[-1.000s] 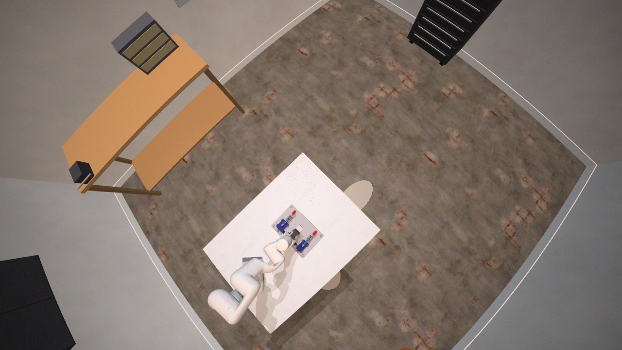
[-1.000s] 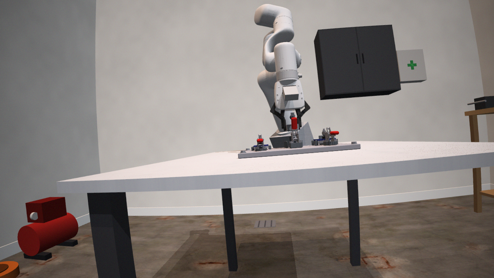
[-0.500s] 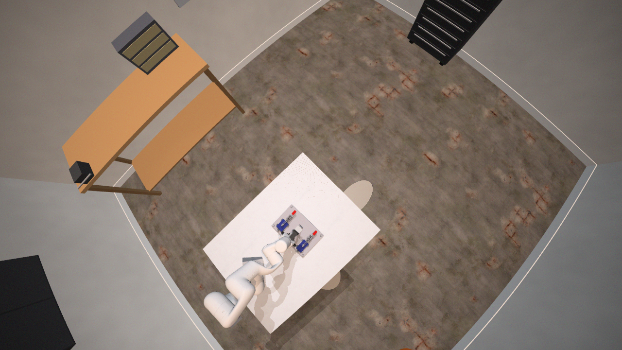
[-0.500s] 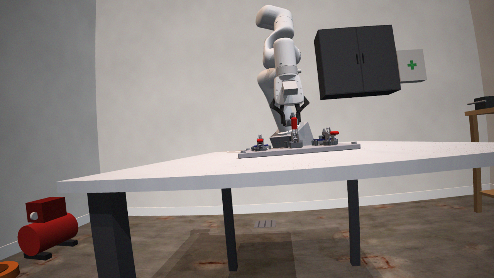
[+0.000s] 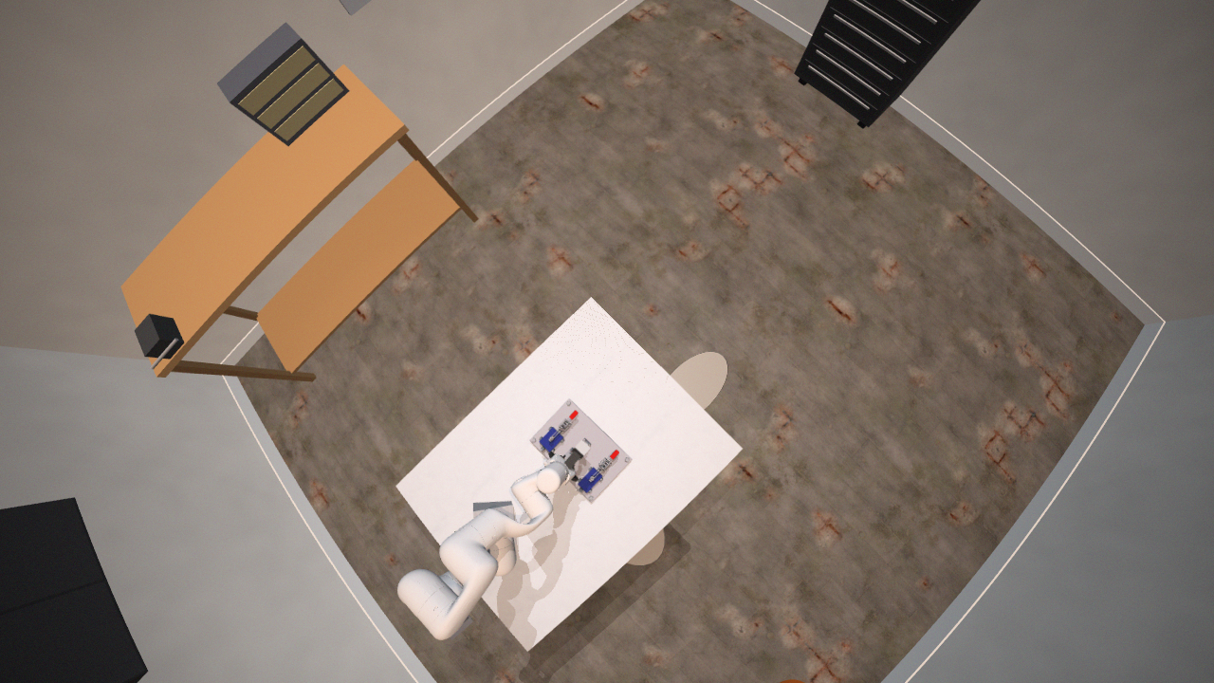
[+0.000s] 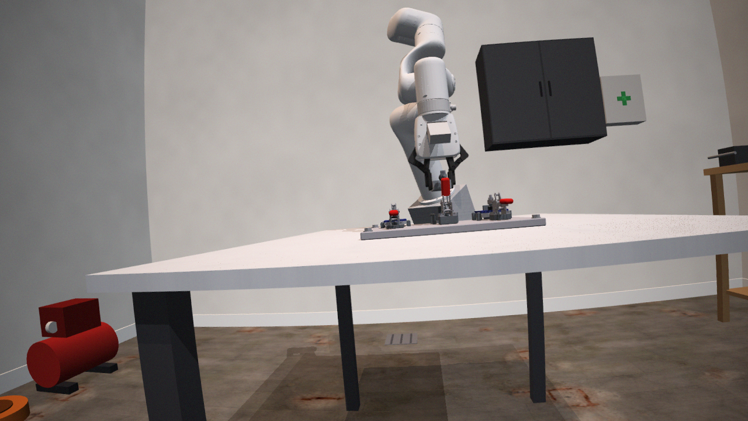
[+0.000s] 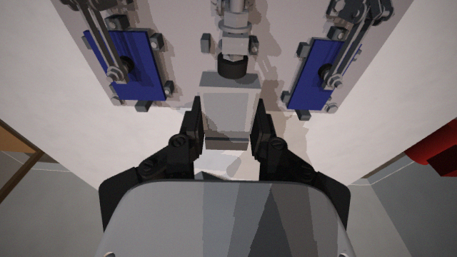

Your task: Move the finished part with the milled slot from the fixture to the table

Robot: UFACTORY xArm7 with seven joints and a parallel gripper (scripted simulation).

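Now: the fixture plate 10 cm below my hand and 5 cm ahead of it. From my hand the other things lie so: grey finished part 1 cm below, 1 cm behind; then blue blank 11 cm to the right, 9 cm below, 1 cm ahead.
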